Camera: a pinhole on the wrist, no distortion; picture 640 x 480 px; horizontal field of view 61.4 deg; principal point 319.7 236.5 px. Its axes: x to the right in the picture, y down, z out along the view. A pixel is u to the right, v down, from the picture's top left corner.
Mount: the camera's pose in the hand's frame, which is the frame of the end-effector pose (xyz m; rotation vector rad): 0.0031 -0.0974 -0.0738 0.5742 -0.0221 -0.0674
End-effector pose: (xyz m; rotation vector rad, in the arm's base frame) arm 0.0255 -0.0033 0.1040 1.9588 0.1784 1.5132
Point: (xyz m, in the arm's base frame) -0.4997 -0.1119 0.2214
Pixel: behind the camera
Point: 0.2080 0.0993 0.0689
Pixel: 541.8 431.5
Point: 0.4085 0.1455 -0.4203
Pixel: 132.8 116.3
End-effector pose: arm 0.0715 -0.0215 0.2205 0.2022 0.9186 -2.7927
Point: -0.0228 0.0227 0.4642
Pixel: 409.8 350.1
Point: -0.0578 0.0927 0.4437
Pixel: 487.9 198.5
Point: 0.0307 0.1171 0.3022
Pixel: 359.8 81.6
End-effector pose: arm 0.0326 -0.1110 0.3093 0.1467 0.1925 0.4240
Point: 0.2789 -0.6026 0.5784
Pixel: 316.8 149.7
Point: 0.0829 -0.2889 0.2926
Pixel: 211.0 117.0
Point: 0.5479 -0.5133 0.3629
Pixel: outside the picture
